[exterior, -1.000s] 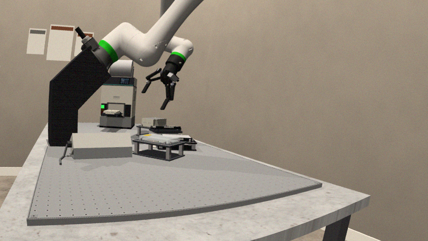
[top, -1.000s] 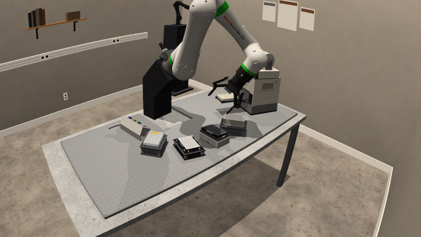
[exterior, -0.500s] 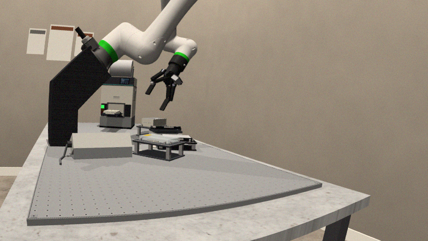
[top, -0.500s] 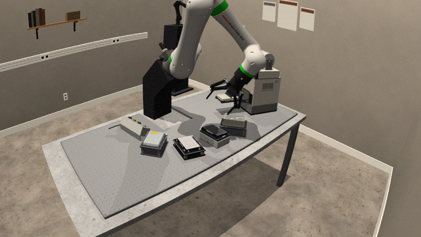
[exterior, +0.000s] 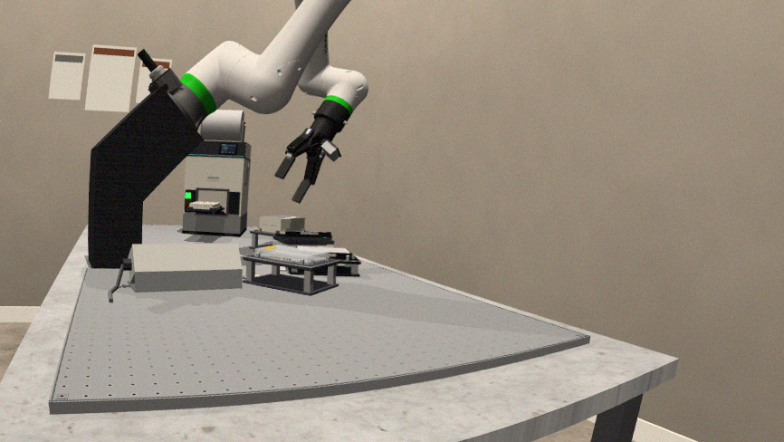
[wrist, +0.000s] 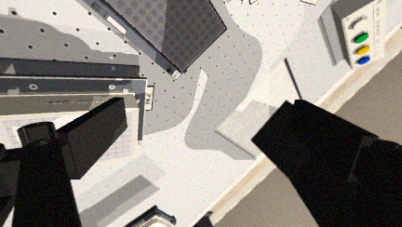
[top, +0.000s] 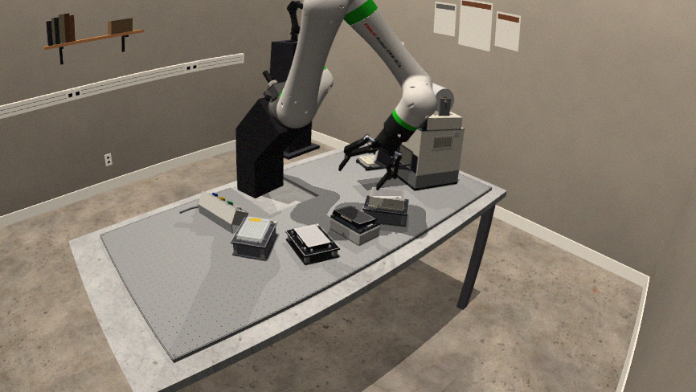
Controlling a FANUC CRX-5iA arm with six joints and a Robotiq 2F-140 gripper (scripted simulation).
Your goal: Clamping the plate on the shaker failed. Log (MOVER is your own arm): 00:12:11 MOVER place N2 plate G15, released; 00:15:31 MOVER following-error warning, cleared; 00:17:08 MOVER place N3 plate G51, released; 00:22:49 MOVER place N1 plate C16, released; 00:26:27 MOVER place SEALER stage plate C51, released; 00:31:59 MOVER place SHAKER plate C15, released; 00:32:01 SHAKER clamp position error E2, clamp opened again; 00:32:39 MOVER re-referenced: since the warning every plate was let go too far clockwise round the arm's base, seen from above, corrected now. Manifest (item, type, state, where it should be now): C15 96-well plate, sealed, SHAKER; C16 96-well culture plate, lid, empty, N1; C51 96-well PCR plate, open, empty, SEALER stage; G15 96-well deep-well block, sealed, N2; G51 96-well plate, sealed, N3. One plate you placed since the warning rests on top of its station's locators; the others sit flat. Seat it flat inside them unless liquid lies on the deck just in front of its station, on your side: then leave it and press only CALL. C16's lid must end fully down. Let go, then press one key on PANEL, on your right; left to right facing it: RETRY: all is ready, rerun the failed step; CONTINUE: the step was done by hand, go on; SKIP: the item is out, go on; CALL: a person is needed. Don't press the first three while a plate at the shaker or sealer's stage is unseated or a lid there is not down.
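Right now the dark sealed plate is 120 mm below my hand, 50 mm to the right of it and 30 mm ahead of it. Round my hand: grey retry key (310 mm behind, 300 mm to the right, 120 mm below); lidded culture plate (350 mm to the right, 160 mm behind, 120 mm below).
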